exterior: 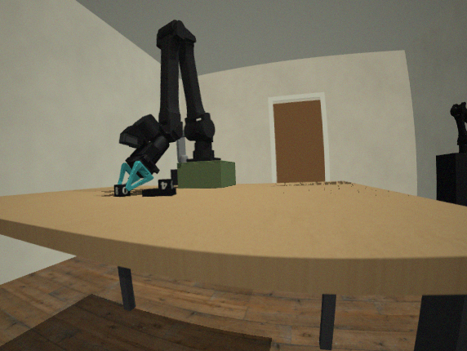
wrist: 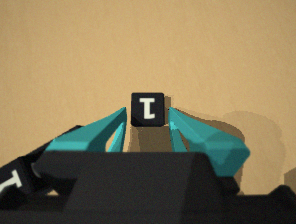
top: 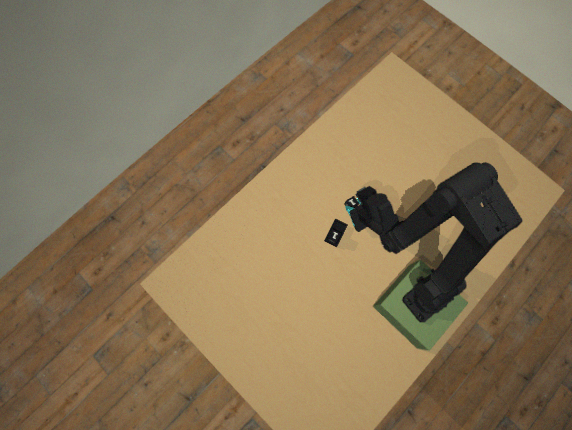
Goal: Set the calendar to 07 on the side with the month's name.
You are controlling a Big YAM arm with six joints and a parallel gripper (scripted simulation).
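Right now the digit cube is 10 mm below my hand and 10 mm ahead of it. Also, from my hand: black calendar tray (100 mm to the left, 40 mm behind, 10 mm below).
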